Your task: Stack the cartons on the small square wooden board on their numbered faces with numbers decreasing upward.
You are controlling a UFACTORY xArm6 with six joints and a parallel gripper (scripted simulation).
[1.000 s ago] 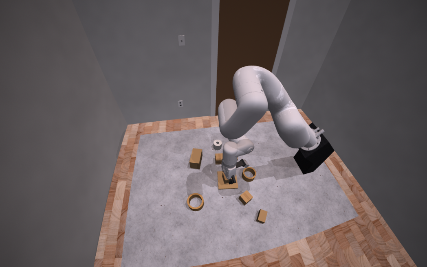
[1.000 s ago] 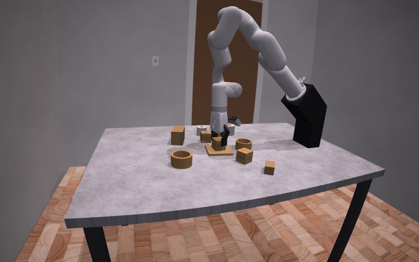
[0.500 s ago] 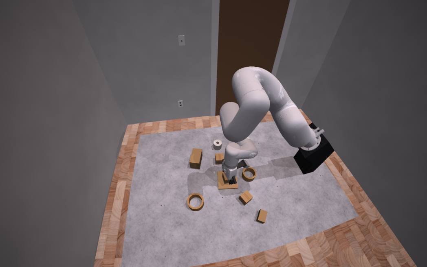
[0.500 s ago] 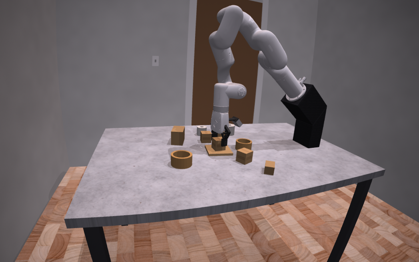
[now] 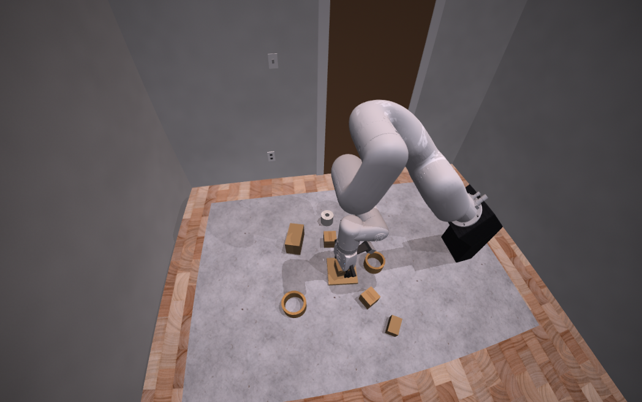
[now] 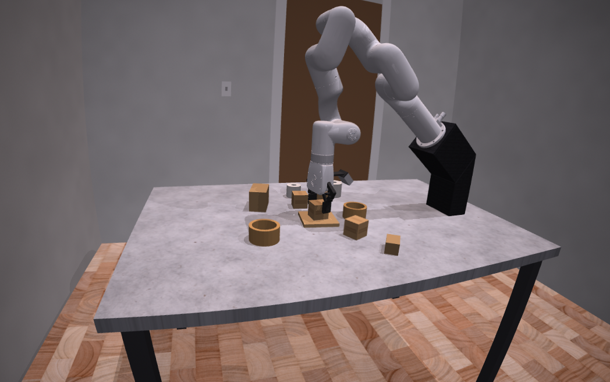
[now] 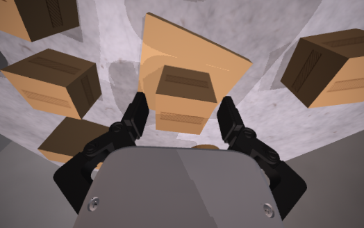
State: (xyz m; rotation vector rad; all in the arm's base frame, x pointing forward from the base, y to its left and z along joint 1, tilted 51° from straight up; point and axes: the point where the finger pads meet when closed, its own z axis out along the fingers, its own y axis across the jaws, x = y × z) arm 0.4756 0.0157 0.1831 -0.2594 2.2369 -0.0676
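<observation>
My hand is 5 cm above the board. Also, from my hand: plain carton: 19 cm ahead, 16 cm to the right, 2 cm below; then brown cube: 25 cm to the left, 15 cm behind, 4 cm below.
</observation>
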